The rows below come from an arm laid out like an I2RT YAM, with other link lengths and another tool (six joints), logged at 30 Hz.
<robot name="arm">
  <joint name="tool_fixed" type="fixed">
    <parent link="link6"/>
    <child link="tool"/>
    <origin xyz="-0.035 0.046 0.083" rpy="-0.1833 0 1.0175"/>
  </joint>
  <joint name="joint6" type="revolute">
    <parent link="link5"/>
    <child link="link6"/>
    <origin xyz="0.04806 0 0.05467" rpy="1.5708 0 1.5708"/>
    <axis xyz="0 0 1"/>
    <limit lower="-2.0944" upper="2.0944"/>
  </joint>
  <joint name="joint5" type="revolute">
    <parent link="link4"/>
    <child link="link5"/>
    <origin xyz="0.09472 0.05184 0.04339" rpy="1.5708 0 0"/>
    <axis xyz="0 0 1"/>
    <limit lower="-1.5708" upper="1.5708"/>
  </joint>
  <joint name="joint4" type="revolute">
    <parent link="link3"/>
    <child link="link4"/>
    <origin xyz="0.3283 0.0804 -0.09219"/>
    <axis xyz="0 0 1"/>
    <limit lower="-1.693" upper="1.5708"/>
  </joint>
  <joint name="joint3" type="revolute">
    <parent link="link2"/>
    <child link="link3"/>
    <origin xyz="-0.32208 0 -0.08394" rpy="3.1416 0 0"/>
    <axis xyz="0 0 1"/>
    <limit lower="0" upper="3.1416"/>
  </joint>
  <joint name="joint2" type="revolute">
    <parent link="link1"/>
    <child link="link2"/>
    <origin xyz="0.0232 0.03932 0.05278" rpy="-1.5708 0 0"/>
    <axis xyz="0 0 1"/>
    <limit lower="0" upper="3.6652"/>
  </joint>
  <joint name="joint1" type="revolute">
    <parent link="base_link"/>
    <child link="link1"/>
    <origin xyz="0 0 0.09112"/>
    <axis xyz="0 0 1"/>
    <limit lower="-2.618" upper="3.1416"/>
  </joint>
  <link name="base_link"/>
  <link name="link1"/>
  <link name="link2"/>
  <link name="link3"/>
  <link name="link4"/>
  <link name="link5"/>
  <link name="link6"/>
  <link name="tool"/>
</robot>
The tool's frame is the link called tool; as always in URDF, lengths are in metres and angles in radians.
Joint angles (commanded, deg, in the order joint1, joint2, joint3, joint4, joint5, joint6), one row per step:
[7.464, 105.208, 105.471, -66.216, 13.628, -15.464]
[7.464, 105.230, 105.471, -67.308, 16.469, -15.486]
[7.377, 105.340, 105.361, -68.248, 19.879, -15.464]
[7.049, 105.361, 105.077, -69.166, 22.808, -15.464]
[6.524, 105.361, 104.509, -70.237, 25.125, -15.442]
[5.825, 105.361, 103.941, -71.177, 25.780, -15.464]
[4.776, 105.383, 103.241, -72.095, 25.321, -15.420]
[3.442, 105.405, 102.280, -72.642, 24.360, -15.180]
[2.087, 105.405, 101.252, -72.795, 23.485, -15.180]
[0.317, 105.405, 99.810, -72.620, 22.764, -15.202]
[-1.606, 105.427, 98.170, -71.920, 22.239, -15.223]
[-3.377, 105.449, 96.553, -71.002, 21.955, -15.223]
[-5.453, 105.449, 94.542, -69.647, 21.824, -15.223]
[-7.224, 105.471, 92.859, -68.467, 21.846, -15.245]
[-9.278, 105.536, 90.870, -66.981, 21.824, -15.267]
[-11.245, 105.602, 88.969, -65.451, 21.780, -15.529]
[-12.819, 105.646, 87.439, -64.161, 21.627, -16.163]
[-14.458, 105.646, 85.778, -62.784, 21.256, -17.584]
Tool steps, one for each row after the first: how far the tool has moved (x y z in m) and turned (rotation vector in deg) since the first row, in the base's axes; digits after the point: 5 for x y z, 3 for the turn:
[-0.00371, -0.00711, -0.00030, -2.737, 0.770, -1.113]
[-0.00681, -0.01609, -0.00128, -6.003, 1.509, -2.521]
[-0.01062, -0.02595, -0.00235, -8.868, 2.389, -3.898]
[-0.01597, -0.03604, -0.00497, -11.239, 3.772, -5.167]
[-0.02101, -0.04364, -0.00824, -12.064, 5.260, -5.935]
[-0.02638, -0.05133, -0.01300, -11.810, 7.025, -6.699]
[-0.03115, -0.05966, -0.01945, -10.945, 8.698, -7.779]
[-0.03499, -0.06828, -0.02587, -10.155, 10.076, -8.746]
[-0.03930, -0.08023, -0.03450, -9.449, 11.554, -10.160]
[-0.04278, -0.09355, -0.04433, -8.839, 12.712, -11.820]
[-0.04590, -0.10609, -0.05394, -8.419, 13.586, -13.442]
[-0.04979, -0.12107, -0.06565, -8.080, 14.406, -15.416]
[-0.05364, -0.13399, -0.07553, -7.904, 15.072, -17.120]
[-0.05859, -0.14864, -0.08753, -7.629, 15.802, -19.086]
[-0.06388, -0.16258, -0.09899, -7.384, 16.464, -20.747]
[-0.06871, -0.17360, -0.10808, -7.163, 17.053, -21.655]
[-0.07483, -0.18488, -0.11747, -6.892, 17.869, -21.835]

